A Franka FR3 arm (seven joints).
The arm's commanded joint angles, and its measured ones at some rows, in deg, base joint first. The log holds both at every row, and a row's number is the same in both.
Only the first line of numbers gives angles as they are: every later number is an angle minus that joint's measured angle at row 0.
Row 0, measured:
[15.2, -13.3, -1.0, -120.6, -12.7, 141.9, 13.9]
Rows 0 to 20, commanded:
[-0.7, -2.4, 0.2, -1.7, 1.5, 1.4, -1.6]
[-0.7, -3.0, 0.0, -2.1, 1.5, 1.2, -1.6]
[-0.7, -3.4, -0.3, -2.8, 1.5, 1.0, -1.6]
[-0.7, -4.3, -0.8, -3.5, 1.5, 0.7, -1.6]
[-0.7, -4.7, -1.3, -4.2, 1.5, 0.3, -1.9]
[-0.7, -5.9, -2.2, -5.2, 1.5, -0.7, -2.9]
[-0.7, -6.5, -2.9, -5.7, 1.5, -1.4, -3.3]
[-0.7, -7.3, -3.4, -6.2, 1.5, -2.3, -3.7]
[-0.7, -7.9, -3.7, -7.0, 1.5, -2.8, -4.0]
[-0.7, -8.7, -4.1, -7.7, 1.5, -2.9, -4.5]
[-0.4, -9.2, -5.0, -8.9, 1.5, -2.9, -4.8]
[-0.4, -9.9, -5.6, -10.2, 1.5, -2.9, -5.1]
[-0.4, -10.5, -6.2, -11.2, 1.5, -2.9, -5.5]
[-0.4, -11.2, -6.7, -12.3, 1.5, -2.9, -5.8]
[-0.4, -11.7, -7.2, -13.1, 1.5, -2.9, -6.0]
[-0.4, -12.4, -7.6, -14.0, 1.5, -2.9, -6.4]
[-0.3, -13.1, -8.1, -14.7, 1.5, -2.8, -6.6]
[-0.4, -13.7, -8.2, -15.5, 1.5, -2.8, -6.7]
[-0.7, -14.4, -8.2, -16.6, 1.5, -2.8, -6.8]
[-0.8, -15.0, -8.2, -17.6, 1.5, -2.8, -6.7]
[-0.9, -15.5, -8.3, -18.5, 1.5, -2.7, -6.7]
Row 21, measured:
[-0.1, -10.9, -8.6, -14.7, 0.1, -3.2, -5.2]
